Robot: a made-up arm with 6 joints.
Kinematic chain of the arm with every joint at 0, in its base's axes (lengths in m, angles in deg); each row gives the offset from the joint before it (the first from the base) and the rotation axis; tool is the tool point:
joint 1: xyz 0 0 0.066 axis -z
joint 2: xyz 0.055 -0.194 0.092 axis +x
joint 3: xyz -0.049 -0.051 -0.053 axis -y
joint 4: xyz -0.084 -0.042 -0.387 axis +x
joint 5: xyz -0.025 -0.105 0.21 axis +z
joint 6: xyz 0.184 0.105 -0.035 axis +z
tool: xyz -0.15 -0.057 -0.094
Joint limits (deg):
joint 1: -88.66..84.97
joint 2: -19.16..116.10
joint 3: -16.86..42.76
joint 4: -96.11..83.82
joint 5: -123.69..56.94
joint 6: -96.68..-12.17
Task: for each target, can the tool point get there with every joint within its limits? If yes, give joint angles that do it. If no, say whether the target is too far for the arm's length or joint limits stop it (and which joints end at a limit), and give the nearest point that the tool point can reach.
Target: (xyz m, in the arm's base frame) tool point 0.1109 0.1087 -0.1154
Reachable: yes | joints -15.39 67.26 20.45 40.72 -39.17 -40.25
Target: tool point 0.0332 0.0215 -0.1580
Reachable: yes | joints -67.31 48.45 8.01 56.04 -14.79 -53.21
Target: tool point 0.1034 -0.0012 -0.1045
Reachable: yes | joints 55.57 67.26 29.50 62.10 10.34 -43.08
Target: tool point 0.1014 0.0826 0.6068
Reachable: no: joint limits stop it (at a limit: joint 2, joint 6) | nearest point 0.1413 0.1151 0.4709 | short by 0.145 m
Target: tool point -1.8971 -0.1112 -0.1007
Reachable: no: too far | nearest point -0.8063 -0.0473 -0.1931 | short by 1.097 m
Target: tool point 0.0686 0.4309 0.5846
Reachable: no: joint limits stop it (at a limit: joint 2, joint 6) | nearest point 0.0577 0.3623 0.4571 | short by 0.145 m
